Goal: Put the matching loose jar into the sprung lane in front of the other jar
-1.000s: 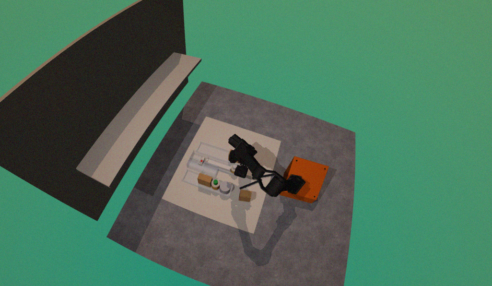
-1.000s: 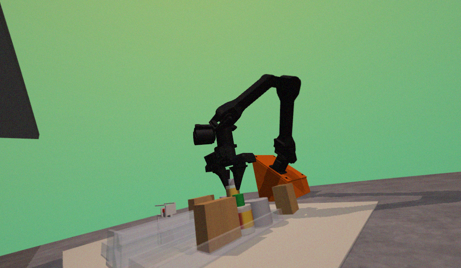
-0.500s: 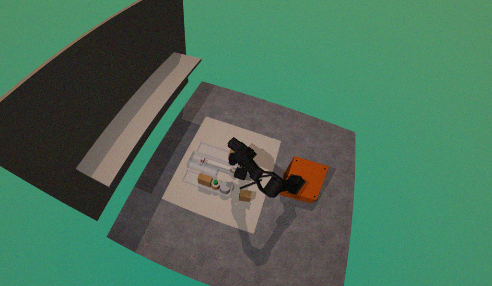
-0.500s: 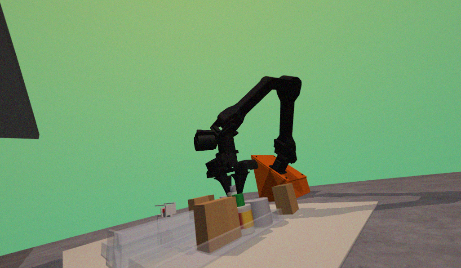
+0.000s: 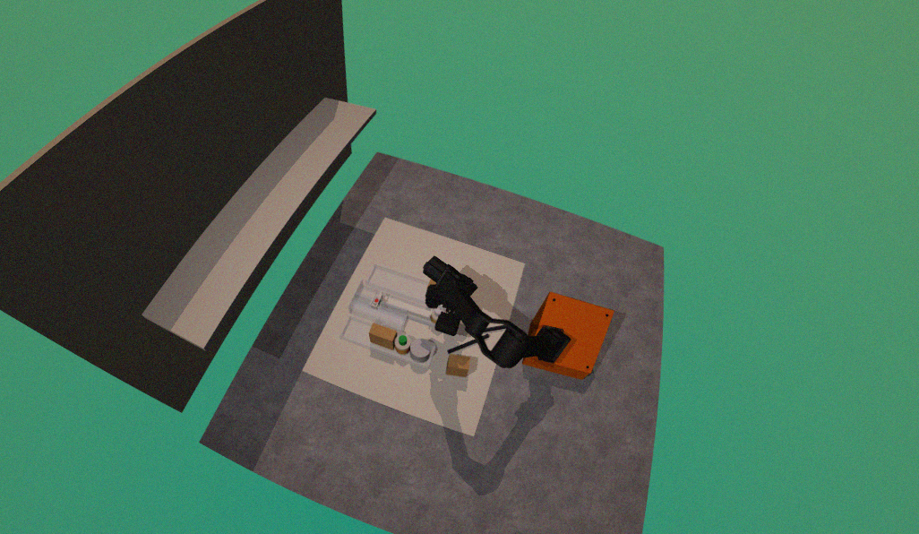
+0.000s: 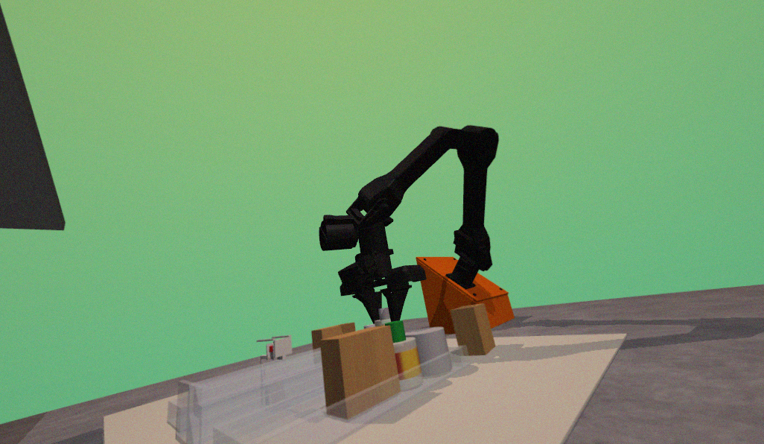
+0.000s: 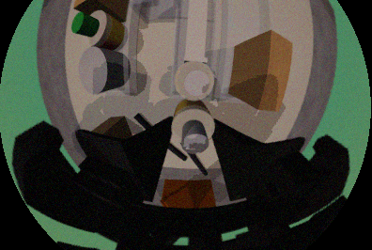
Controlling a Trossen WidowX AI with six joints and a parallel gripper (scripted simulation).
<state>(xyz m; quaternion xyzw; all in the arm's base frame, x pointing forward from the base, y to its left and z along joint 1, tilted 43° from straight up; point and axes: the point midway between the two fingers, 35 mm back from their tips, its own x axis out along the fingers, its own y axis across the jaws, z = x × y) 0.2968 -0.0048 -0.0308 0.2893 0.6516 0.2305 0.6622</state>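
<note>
My gripper tip is now 120 mm to the right of the grey cylinder, 70 mm short of it and 30 mm above it. Round my gripper tip: red mark 230 mm ahead, 20 mm to the left, 20 mm above; shelf 550 mm ahead, 310 mm above, 60 mm to the right; sprung lane 190 mm ahead, 40 mm below, 10 mm to the left.
</note>
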